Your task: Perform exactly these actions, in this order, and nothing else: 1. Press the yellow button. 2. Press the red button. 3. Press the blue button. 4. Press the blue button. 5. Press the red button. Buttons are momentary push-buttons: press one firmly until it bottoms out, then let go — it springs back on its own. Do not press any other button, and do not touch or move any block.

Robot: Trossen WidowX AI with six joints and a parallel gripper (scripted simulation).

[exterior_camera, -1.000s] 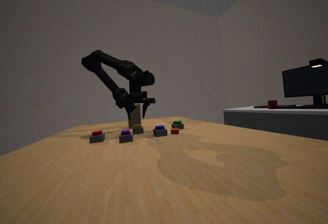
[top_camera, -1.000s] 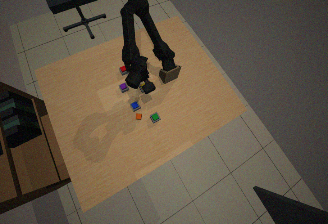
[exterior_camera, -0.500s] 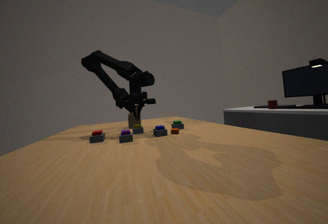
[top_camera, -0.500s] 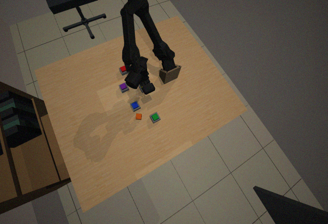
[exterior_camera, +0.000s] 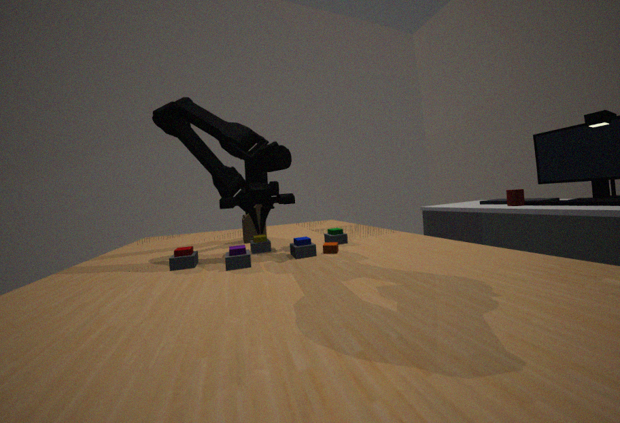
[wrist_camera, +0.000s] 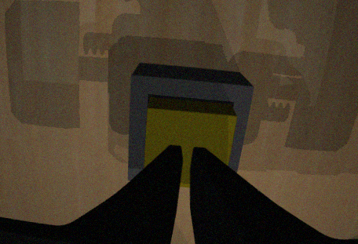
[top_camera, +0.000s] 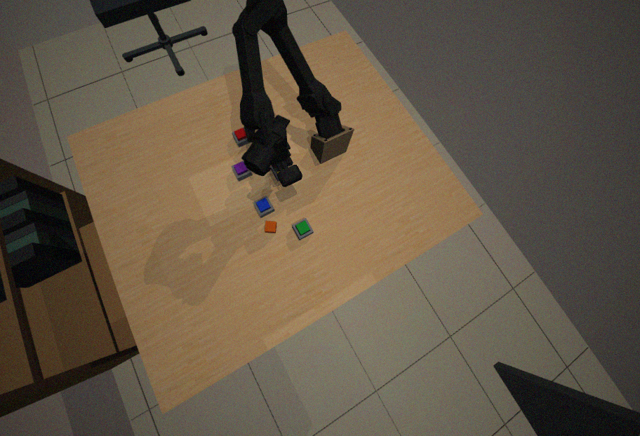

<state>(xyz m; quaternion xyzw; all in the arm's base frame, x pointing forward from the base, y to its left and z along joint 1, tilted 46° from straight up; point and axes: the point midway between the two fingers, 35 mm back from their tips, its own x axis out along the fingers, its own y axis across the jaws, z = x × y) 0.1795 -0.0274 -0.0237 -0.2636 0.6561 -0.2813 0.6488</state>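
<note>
The yellow button is 10 mm below my gripper tip. Also, from my gripper tip: purple button (110 mm ahead, 60 mm to the right, 10 mm below); red button (60 mm ahead, 170 mm to the right, 10 mm below); blue button (100 mm ahead, 80 mm to the left, 10 mm below).
</note>
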